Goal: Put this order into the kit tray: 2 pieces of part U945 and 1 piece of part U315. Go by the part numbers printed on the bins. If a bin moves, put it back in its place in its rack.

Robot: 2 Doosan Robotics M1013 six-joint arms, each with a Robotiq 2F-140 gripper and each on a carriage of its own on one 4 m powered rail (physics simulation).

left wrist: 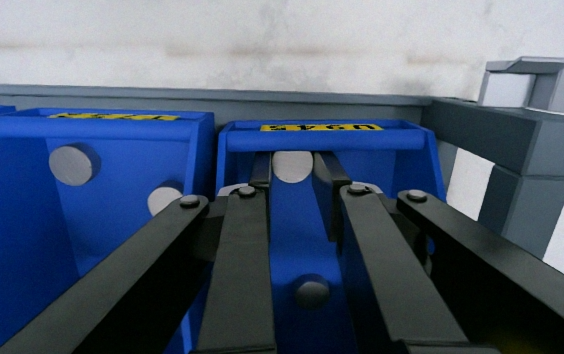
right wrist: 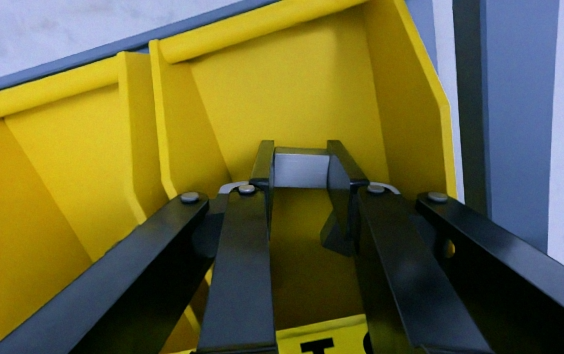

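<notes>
In the left wrist view, my left gripper (left wrist: 291, 162) is shut on a grey round piece (left wrist: 293, 167) near the label end of the blue U945 bin (left wrist: 326, 140). A second round piece (left wrist: 313, 292) lies lower in the same bin. In the right wrist view, my right gripper (right wrist: 300, 161) is shut on a grey block-shaped piece (right wrist: 301, 170) inside a yellow bin (right wrist: 300, 90). A dark block piece (right wrist: 338, 236) lies beside the right finger, partly hidden by it. The yellow bin's front label (right wrist: 325, 335) is mostly cut off and hidden. The kit tray does not show in these views.
A neighbouring blue bin (left wrist: 125, 131) with two round pieces (left wrist: 72, 164) (left wrist: 165, 199) stands at left. The grey rack frame (left wrist: 480, 130) runs behind and at right. Another yellow bin (right wrist: 60, 130) adjoins at left, and a grey post (right wrist: 520, 110) stands at right.
</notes>
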